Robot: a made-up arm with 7 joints. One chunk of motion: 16 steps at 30 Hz.
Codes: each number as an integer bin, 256 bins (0 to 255) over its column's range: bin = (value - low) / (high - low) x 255, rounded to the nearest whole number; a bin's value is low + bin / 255 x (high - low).
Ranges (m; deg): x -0.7..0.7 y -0.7..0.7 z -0.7..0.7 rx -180..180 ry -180..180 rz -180..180
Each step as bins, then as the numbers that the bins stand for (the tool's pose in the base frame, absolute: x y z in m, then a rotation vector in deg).
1 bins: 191 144 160 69 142 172
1 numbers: 0.3486 0.0906 0.1784 -82.59 20.47 62.82
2 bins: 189 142 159 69 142 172
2 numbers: 0.3376 0.0796 0.1729 -82.59 20.47 62.82
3 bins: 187 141 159 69 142 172
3 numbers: 0.3267 0.0741 0.1729 -82.59 20.47 62.82
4 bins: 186 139 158 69 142 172
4 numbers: 0.3212 0.0631 0.1675 -82.59 20.47 62.82
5 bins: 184 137 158 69 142 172
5 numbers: 0.3102 0.0522 0.1675 -82.59 20.47 62.82
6 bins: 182 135 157 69 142 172
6 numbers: 0.2992 0.0412 0.1620 -82.59 20.47 62.82
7 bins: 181 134 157 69 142 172
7 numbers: 0.2937 0.0357 0.1620 -82.59 20.47 62.82
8 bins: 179 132 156 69 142 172
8 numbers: 0.2827 0.0247 0.1565 -82.59 20.47 62.82
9 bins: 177 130 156 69 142 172
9 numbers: 0.2718 0.0137 0.1565 -82.59 20.47 62.82
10 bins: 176 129 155 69 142 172
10 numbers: 0.2663 0.0082 0.1510 -82.59 20.47 62.82
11 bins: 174 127 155 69 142 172
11 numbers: 0.2553 -0.0027 0.1510 -82.59 20.47 62.82
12 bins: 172 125 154 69 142 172
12 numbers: 0.2443 -0.0137 0.1455 -82.59 20.47 62.82
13 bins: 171 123 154 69 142 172
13 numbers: 0.2388 -0.0247 0.1455 -82.59 20.47 62.82
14 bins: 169 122 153 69 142 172
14 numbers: 0.2278 -0.0302 0.1400 -82.59 20.47 62.82
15 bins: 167 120 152 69 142 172
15 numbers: 0.2169 -0.0412 0.1345 -82.59 20.47 62.82
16 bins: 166 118 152 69 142 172
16 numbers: 0.2114 -0.0522 0.1345 -82.59 20.47 62.82
